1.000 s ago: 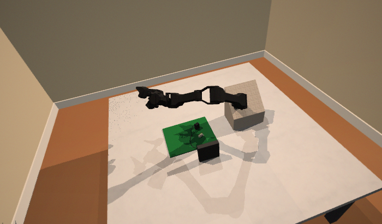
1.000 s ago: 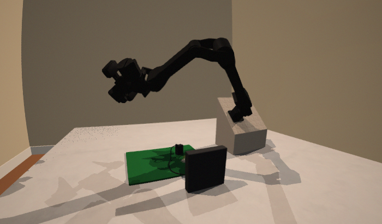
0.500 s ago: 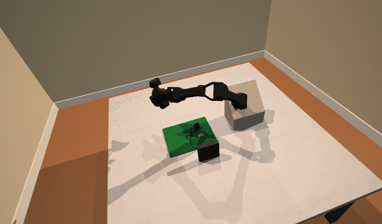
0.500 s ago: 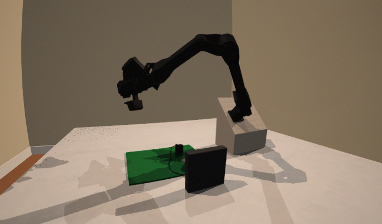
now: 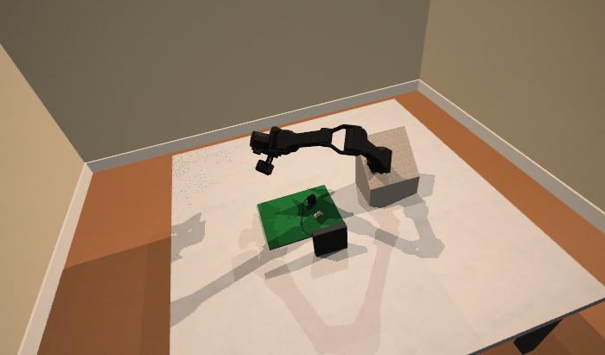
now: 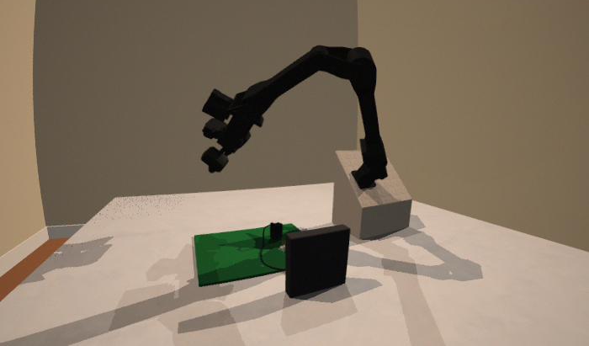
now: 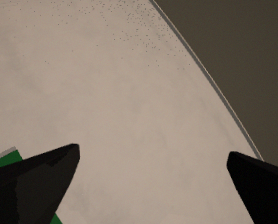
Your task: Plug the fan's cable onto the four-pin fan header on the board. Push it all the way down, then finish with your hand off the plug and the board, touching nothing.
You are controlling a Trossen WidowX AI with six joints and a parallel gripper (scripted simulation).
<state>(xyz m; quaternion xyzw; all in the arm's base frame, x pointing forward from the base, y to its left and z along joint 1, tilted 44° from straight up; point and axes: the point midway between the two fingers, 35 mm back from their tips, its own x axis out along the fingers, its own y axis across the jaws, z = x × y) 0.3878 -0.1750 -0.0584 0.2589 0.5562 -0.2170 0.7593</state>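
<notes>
My gripper tip is now 180 mm above the dark fan plug, 150 mm to the right of it and 130 mm past it. The rest, counted from my gripper tip: pale four-pin header: 220 mm to the left, 200 mm below, 130 mm behind; black fan: 380 mm to the left, 140 mm below, 120 mm behind; green board: 210 mm below, 190 mm to the left, 60 mm behind.
</notes>
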